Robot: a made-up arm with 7 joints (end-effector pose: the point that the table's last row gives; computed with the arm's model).
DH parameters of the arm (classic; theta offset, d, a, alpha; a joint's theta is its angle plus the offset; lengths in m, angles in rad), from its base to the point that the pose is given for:
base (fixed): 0 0 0 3.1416
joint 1: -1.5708 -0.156 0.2 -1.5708
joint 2: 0 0.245 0.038 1.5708
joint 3: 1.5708 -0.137 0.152 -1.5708
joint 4: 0 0.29 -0.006 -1.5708
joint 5: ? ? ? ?
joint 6: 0 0.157 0.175 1.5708
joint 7: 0.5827 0 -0.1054 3.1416
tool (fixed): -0.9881 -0.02 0 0
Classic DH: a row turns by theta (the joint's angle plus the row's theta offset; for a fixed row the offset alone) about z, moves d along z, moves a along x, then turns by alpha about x.
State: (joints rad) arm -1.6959 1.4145 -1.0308 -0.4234 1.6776 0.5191 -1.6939
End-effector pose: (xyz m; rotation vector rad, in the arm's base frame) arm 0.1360 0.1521 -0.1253 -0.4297 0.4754 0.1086
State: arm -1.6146 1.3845 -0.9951 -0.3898 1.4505 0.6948 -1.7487
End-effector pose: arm 0.1174 0.0601 0.0014 -0.6140 0.3157 -0.0569
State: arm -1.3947 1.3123 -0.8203 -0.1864 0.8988 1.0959 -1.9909
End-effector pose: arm -0.0337 0.0466 0.3415 -1.2619 0.3629 -0.2924
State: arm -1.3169 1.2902 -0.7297 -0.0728 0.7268 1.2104 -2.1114
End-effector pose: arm -0.0542 0.1225 0.4359 -1.4666 0.5915 -0.3071
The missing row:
joint 5: 1.5708 -0.109 0.399 1.5708
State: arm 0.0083 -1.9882 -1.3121 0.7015 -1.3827 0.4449 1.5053
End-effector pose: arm 0.6427 0.4186 -0.5897 -0.5890 -0.7219 -1.2892
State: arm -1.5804 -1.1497 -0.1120 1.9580 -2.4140 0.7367 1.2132
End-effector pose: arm -0.3145 0.3452 0.9717 1.7173 1.5706 -0.0602
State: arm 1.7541 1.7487 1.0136 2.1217 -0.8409 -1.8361 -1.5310
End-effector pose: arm -0.3742 -0.0370 -0.1337 1.6103 0.1305 -2.2049
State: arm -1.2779 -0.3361 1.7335 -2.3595 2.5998 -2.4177 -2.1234
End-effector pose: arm -0.2650 -0.0952 0.7194 -0.9203 -0.7764 2.3270
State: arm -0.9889 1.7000 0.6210 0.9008 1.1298 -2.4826 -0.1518
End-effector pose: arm -0.1296 0.4485 0.1109 -1.2235 -0.6820 0.1469
